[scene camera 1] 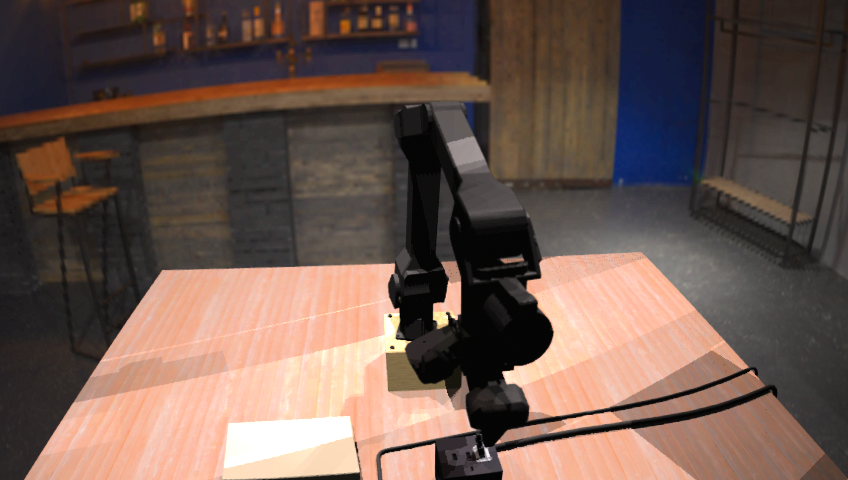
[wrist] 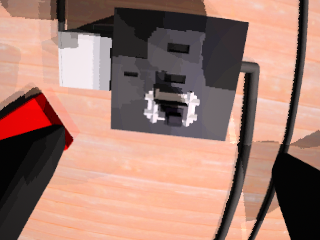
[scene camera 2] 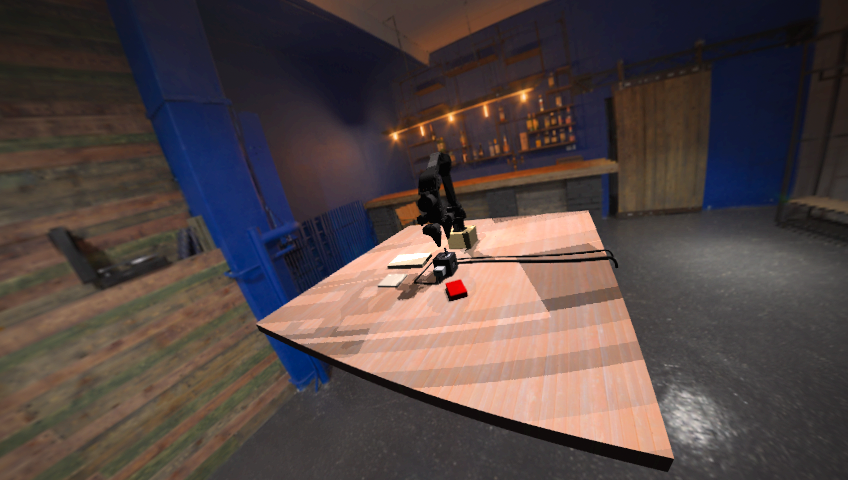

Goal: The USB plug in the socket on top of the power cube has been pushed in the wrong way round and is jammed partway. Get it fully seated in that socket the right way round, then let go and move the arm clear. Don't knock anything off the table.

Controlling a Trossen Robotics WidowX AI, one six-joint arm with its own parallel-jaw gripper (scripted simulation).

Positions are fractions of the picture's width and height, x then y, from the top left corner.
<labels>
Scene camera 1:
gripper: 0.57,0.88
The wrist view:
gripper: 0.54,0.63
black power cube: 0.56,0.23
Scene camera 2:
black power cube: 0.53,0.55
</labels>
